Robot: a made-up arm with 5 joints. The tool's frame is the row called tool.
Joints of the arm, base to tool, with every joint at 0 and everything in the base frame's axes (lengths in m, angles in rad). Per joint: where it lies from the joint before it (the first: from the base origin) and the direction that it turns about. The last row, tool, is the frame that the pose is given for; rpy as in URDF.
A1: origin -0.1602 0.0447 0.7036 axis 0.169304 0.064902 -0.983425
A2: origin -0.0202 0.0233 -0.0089 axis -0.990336 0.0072 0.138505
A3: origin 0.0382 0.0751 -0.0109 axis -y
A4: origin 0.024 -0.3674 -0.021 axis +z
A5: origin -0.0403 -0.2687 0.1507 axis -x
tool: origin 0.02 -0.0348 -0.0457 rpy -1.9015 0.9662 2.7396
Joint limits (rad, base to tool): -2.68..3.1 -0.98..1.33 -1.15..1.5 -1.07..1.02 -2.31..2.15
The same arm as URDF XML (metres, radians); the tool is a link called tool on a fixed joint. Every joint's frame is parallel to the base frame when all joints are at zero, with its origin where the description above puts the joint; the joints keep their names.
<robot name="arm">
  <joint name="A1" type="revolute">
    <parent link="base_link"/>
    <child link="link1"/>
    <origin xyz="-0.1602 0.0447 0.7036" rpy="0 0 0"/>
    <axis xyz="0.169304 0.064902 -0.983425"/>
    <limit lower="-2.68" upper="3.1"/>
  </joint>
  <joint name="A2" type="revolute">
    <parent link="link1"/>
    <child link="link2"/>
    <origin xyz="-0.0202 0.0233 -0.0089" rpy="0 0 0"/>
    <axis xyz="-0.990336 0.0072 0.138505"/>
    <limit lower="-0.98" upper="1.33"/>
  </joint>
  <joint name="A3" type="revolute">
    <parent link="link2"/>
    <child link="link3"/>
    <origin xyz="0.0382 0.0751 -0.0109" rpy="0 0 0"/>
    <axis xyz="0 -1 0"/>
    <limit lower="-1.15" upper="1.5"/>
  </joint>
  <joint name="A4" type="revolute">
    <parent link="link3"/>
    <child link="link4"/>
    <origin xyz="0.024 -0.3674 -0.021" rpy="0 0 0"/>
    <axis xyz="0 0 1"/>
    <limit lower="-1.07" upper="1.02"/>
  </joint>
  <joint name="A5" type="revolute">
    <parent link="link4"/>
    <child link="link5"/>
    <origin xyz="-0.0403 -0.2687 0.1507" rpy="0 0 0"/>
    <axis xyz="-1 0 0"/>
    <limit lower="-2.31" upper="2.15"/>
  </joint>
  <joint name="tool_joint" type="fixed">
    <parent link="link5"/>
    <child link="tool"/>
    <origin xyz="0.02 -0.0348 -0.0457" rpy="-1.9015 0.9662 2.7396"/>
  </joint>
  <link name="base_link"/>
  <link name="link1"/>
  <link name="link2"/>
  <link name="link3"/>
  <link name="link4"/>
  <link name="link5"/>
  <link name="tool"/>
</robot>

